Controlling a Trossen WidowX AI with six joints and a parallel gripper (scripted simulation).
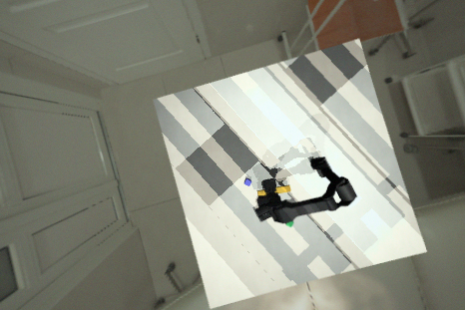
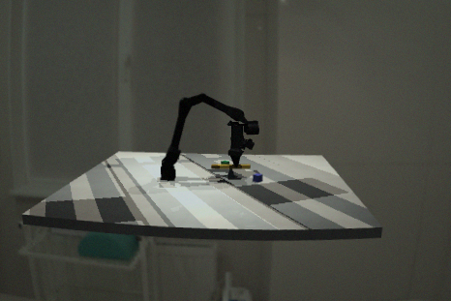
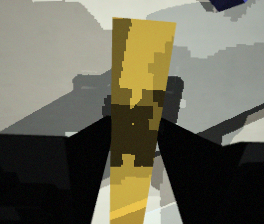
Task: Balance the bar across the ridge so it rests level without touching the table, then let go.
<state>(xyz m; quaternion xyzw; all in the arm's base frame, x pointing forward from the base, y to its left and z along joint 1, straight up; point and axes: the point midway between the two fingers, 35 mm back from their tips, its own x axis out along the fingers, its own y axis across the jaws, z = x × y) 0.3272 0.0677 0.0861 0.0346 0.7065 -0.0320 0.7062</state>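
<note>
The yellow bar lies 3 cm behind my gripper tip. Also, from my gripper tip: small green block (7 cm behind, 21 cm to the left, 4 cm below); then small blue block (10 cm ahead, 8 cm to the right, 4 cm below).
</note>
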